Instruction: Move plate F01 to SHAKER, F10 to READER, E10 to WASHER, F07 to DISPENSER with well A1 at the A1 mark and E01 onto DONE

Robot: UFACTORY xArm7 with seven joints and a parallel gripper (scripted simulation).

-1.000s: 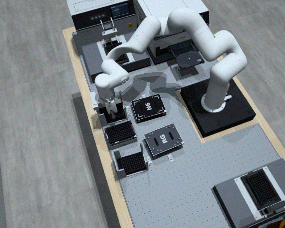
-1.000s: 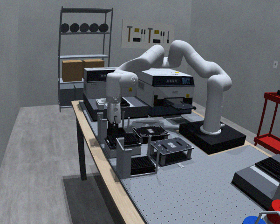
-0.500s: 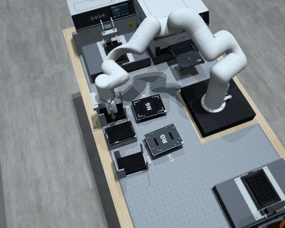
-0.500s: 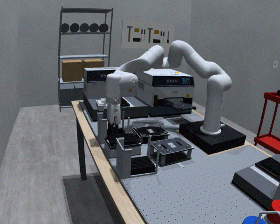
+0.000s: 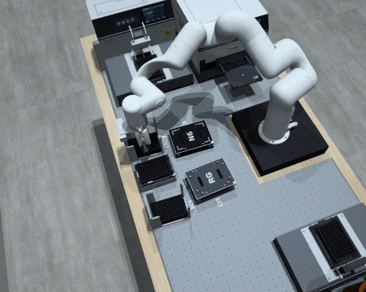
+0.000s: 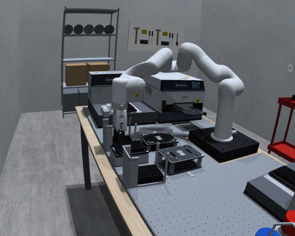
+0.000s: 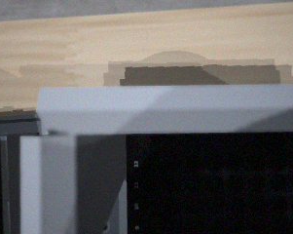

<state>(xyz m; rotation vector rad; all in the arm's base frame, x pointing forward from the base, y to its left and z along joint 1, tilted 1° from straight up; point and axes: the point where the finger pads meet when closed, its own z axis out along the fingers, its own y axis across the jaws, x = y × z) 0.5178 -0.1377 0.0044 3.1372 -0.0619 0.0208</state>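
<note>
My hand is 90 mm past the done label and 40 mm above it. Also, from my hand: regrip nest RG (250 mm to the left, 200 mm behind, 20 mm above); recovery nest N6 (190 mm behind, 40 mm to the left).
</note>
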